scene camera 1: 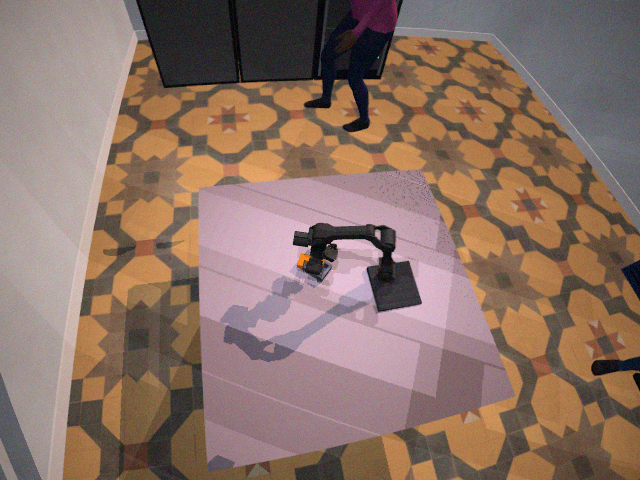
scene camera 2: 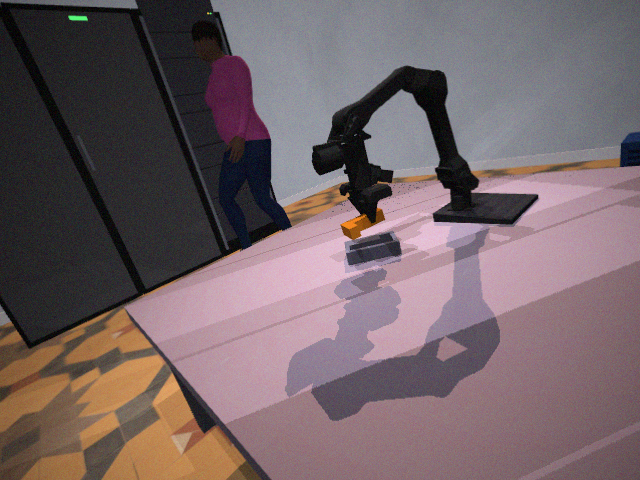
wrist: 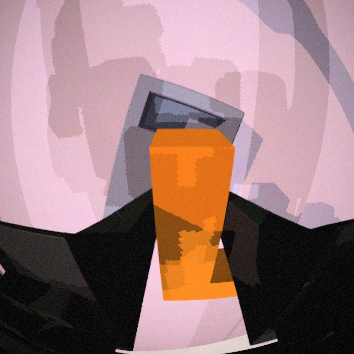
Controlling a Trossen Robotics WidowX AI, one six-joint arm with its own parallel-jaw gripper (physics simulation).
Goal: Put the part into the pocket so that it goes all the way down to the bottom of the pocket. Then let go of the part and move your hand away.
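Places are measured from the arm's base along level axes (x right, y ahead, z up), in centimetres.
Pixels of known places: gripper, fingertip midpoint: (scene camera 1: 316, 261) (scene camera 2: 370, 221) (wrist: 186, 195); arm's base, origin of the base link: (scene camera 1: 384, 275) (scene camera 2: 461, 207).
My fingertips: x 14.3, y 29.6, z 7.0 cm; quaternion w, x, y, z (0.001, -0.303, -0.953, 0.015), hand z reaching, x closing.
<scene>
Ahead of a thing's pixels: the offset from my fingertips to its top centre. Level surfaces: height alone.
The orange part @(dz +2.6, dx +0.0, dy +2.6 cm) (scene camera 1: 303, 260) (scene camera 2: 354, 227) (wrist: 192, 200) is a long block with a notch near one end. My gripper (scene camera 1: 314, 265) (scene camera 2: 372, 215) (wrist: 186, 195) is shut on it and holds it above the table. The grey block with the pocket @(dz -5.8, dx +1.6, dy -0.4 cm) (scene camera 1: 324, 272) (scene camera 2: 374, 253) (wrist: 190, 99) stands on the table. In the wrist view the part covers much of this block, and one end of the dark pocket opening shows beyond the part's far end. The block's long sides are turned at an angle to the part. In scene camera 2 the part is above the block, apart from it.
The arm's black base plate (scene camera 1: 395, 289) (scene camera 2: 488, 207) stands on the pink table top @(dz -9.4 cm) (scene camera 1: 289, 413) (scene camera 2: 465, 444), to the right of the pocket block. Shadows of the arm fall across the table. A person in a pink top (scene camera 1: 374, 15) (scene camera 2: 232, 98) stands beyond the table near dark cabinets (scene camera 1: 188, 41) (scene camera 2: 82, 155).
</scene>
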